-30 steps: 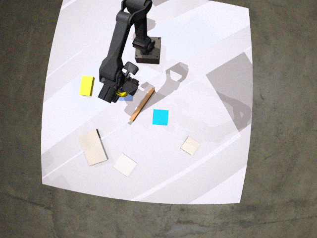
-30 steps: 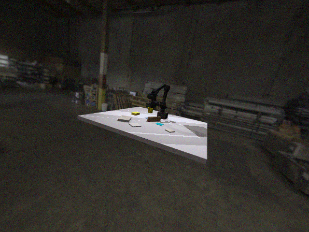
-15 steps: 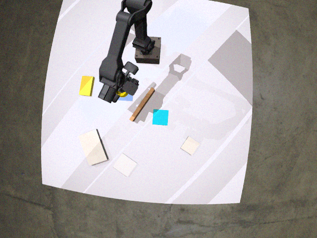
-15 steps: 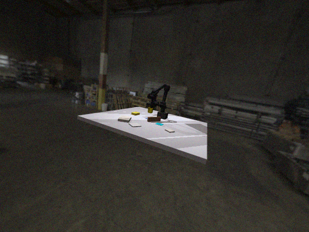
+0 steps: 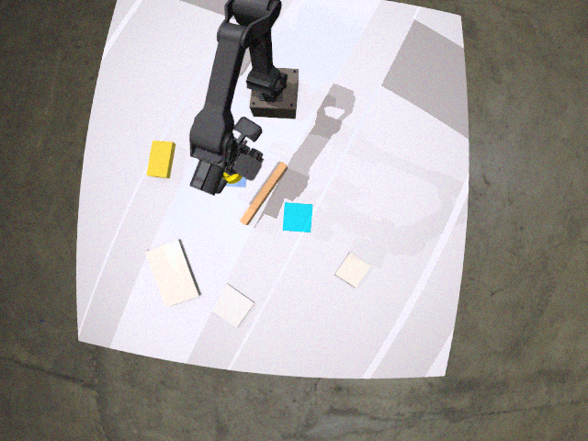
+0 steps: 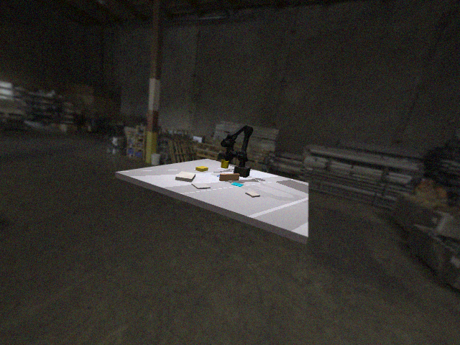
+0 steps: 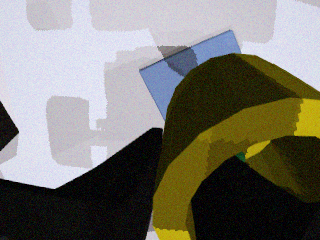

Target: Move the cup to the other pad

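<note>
Now: the cyan pad 130 mm ahead of my gripper tip, 170 mm to the left of it and 130 mm below it. Also, from my gripper tip: wooden bar 70 mm ahead, 70 mm to the left, 100 mm below; yellow cup 20 mm ahead, 20 mm to the right; blue pad 10 mm ahead, 30 mm to the right, 130 mm below.
</note>
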